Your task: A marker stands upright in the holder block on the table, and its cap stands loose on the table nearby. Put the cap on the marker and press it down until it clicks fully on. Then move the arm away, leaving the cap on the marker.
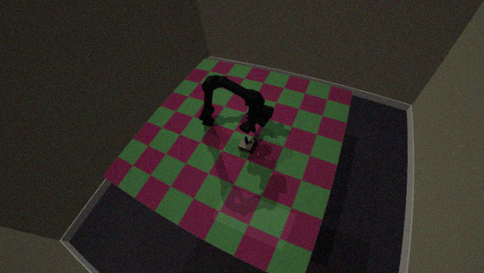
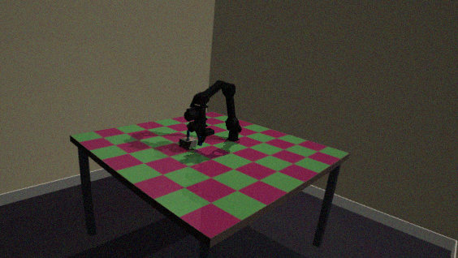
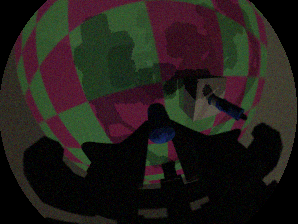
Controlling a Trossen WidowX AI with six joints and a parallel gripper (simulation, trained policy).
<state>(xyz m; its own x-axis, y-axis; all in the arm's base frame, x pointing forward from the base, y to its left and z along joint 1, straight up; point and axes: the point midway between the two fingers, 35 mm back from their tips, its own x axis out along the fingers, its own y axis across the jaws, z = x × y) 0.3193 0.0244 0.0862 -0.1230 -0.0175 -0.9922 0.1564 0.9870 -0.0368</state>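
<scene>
Now: gripper tip 10 mm short of the tan holder block, 100 mm to the left of it and 30 mm above it. Also, from my gripper tip: blue cap: 10 mm ahead, 10 mm above.
</scene>
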